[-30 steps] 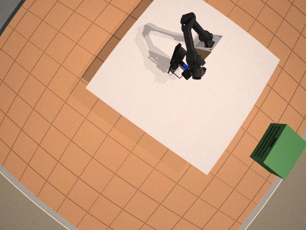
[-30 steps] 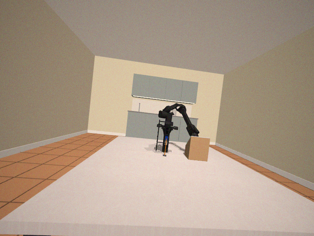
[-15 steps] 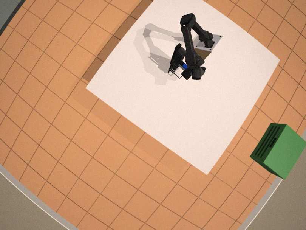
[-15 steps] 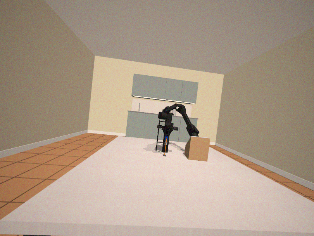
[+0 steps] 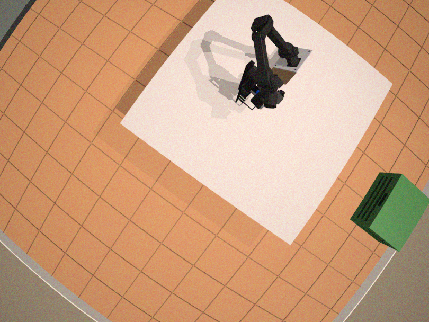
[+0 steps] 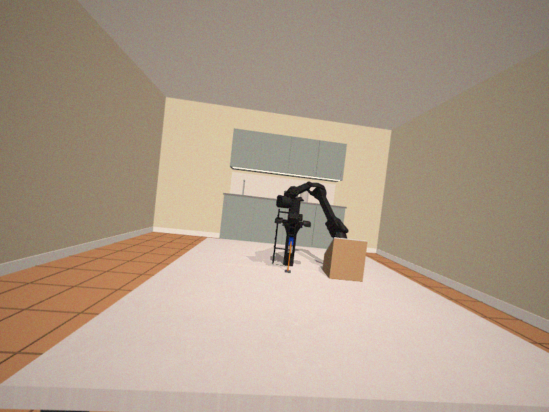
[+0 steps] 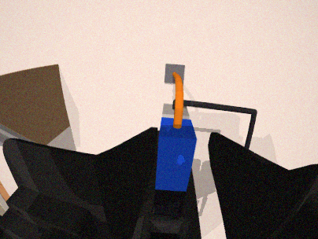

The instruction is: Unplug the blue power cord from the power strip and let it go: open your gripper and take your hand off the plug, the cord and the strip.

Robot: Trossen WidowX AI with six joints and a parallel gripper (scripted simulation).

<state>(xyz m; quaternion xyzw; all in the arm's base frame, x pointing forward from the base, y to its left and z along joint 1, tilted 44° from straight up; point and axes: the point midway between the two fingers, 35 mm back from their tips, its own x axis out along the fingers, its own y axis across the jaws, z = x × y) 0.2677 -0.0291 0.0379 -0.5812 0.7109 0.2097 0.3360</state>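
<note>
Right now the blue plug is 40 mm to the right of my gripper tip, 10 mm below it and 10 mm behind it.
</note>
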